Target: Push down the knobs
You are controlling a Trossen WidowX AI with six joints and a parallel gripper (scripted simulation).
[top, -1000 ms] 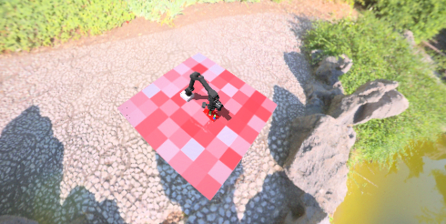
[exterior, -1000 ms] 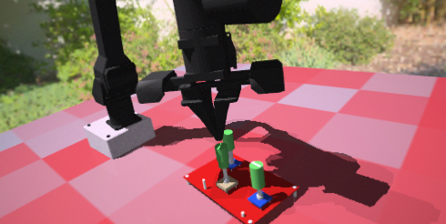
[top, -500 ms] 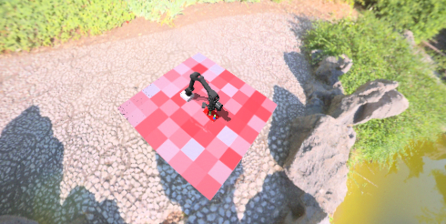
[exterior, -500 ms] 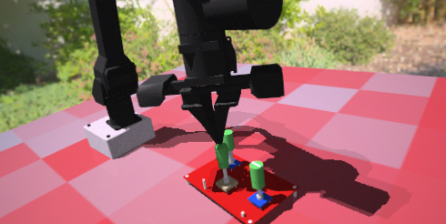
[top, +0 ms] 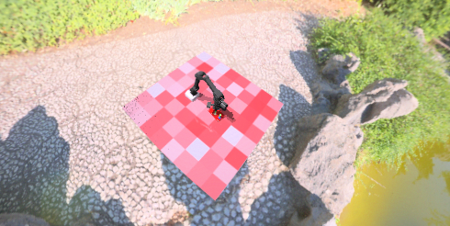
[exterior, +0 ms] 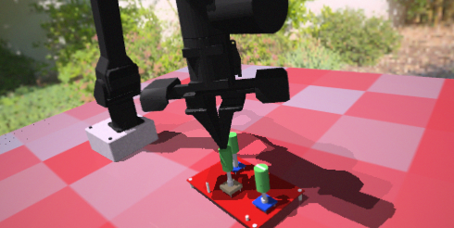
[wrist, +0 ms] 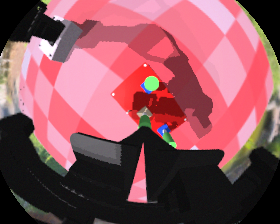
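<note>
The tan potentiometer lies 40 mm below my gripper tip. Also, from my gripper tip: blue potentiometer: 60 mm ahead, 40 mm below, 10 mm to the left.
</note>
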